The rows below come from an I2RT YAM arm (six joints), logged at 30 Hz.
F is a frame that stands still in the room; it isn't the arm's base.
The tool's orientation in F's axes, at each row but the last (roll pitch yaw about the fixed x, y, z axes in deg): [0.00 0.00 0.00]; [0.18 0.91 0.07]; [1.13 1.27 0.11]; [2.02 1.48 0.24]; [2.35 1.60 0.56]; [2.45 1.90 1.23]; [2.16 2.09 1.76]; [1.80 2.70 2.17]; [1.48 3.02 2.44]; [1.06 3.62 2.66]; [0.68 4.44 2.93]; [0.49 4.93 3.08]
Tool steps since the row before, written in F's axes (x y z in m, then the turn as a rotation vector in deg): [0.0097 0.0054 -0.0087 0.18 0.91 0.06]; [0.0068 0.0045 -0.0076 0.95 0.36 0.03]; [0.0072 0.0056 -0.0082 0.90 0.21 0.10]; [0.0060 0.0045 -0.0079 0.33 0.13 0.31]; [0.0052 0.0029 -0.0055 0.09 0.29 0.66]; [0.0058 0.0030 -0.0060 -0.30 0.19 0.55]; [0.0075 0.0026 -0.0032 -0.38 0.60 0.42]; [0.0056 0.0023 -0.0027 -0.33 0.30 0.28]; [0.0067 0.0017 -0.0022 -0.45 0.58 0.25]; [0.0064 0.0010 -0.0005 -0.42 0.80 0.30]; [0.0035 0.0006 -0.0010 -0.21 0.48 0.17]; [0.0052 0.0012 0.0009 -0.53 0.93 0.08]
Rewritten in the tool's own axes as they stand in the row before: [0.0097 0.0054 -0.0087 0.18 0.91 0.06]; [0.0069 0.0045 -0.0075 0.95 0.36 0.04]; [0.0074 0.0054 -0.0081 0.90 0.21 0.12]; [0.0062 0.0042 -0.0079 0.32 0.14 0.31]; [0.0054 0.0026 -0.0055 0.07 0.32 0.65]; [0.0061 0.0026 -0.0059 -0.31 0.22 0.53]; [0.0077 0.0023 -0.0030 -0.38 0.63 0.38]; [0.0058 0.0020 -0.0025 -0.33 0.32 0.25]; [0.0069 0.0014 -0.0019 -0.44 0.60 0.21]; [0.0065 0.0007 -0.0001 -0.40 0.82 0.26]; [0.0036 0.0004 -0.0007 -0.20 0.49 0.15]; [0.0052 0.0009 0.0013 -0.48 0.96 0.03]
